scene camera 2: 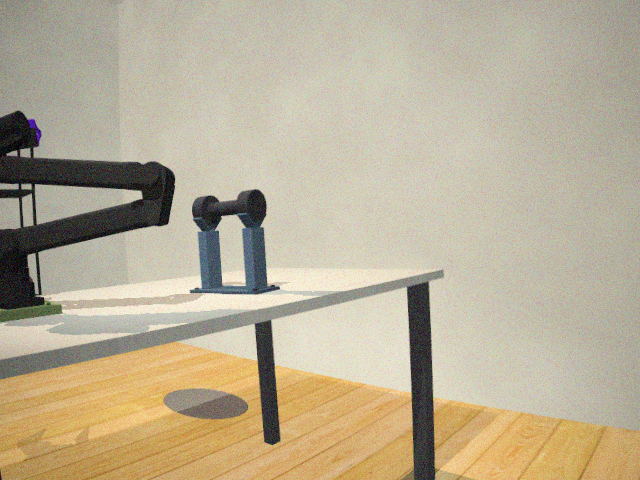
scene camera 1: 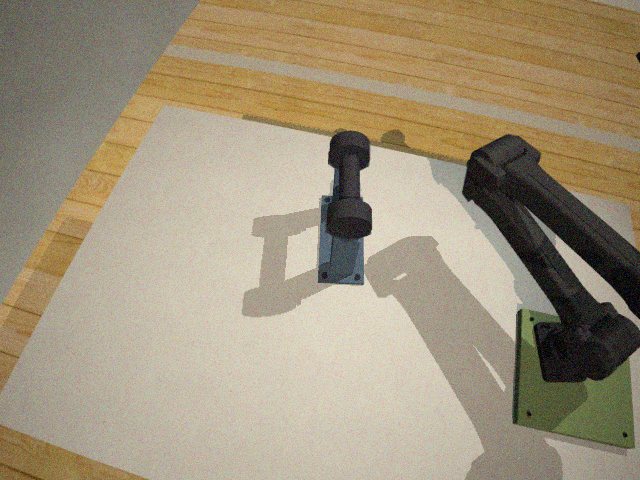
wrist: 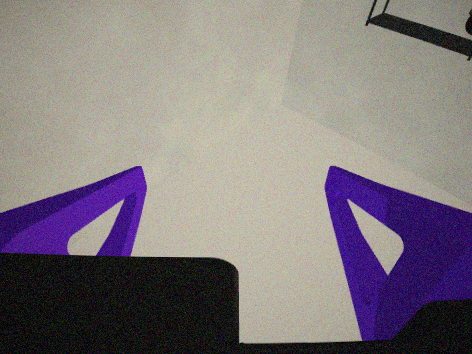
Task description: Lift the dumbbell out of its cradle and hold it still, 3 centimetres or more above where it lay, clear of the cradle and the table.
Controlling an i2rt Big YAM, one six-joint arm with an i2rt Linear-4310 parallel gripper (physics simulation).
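Where they show: gripper, fingertip midpoint: (wrist: 235, 176); arm's base, link origin: (scene camera 2: 14, 305) (scene camera 1: 557, 352).
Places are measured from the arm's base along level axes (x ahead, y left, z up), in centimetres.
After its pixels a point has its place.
A black dumbbell (scene camera 1: 349, 175) @[y -25.9, x 45.2, z 21.3 cm] (scene camera 2: 227, 207) @[y -26.7, x 43.1, z 19.5 cm] lies level in its blue cradle (scene camera 1: 325, 253) @[y -21.1, x 48.6, z -1.3 cm] (scene camera 2: 254, 258) @[y -34.6, x 42.9, z 6.4 cm], one head on each of the two upright posts, with its bar free between them. The cradle stands on the white table (scene camera 1: 206, 387) @[y 8.8, x 70.8, z -2.1 cm] (scene camera 2: 361, 281) @[y -52.0, x 65.9, z -2.1 cm]. My gripper (wrist: 235, 176) @[y 15.3, x 11.6, z 41.5 cm] is open in the wrist view, its two purple fingers wide apart with wall behind and nothing between them. In the second scene view a bit of purple at the left edge, by the raised end of the arm, is part of it. It is far from the dumbbell, which does not show in the wrist view.
The arm's folded links (scene camera 1: 537, 248) @[y -14.1, x 11.3, z 18.7 cm] (scene camera 2: 77, 173) @[y -16.0, x 8.0, z 27.3 cm] rise from a green base plate (scene camera 1: 604, 413) @[y 12.0, x -7.4, z 0.2 cm] (scene camera 2: 43, 310) @[y -8.7, x 2.1, z -1.0 cm]; their elbow is beside the cradle, on the arm's side, apart from the dumbbell. A dark shelf frame (scene camera 2: 34, 258) (wrist: 425, 35) stands in the background. The table's edge runs behind the cradle.
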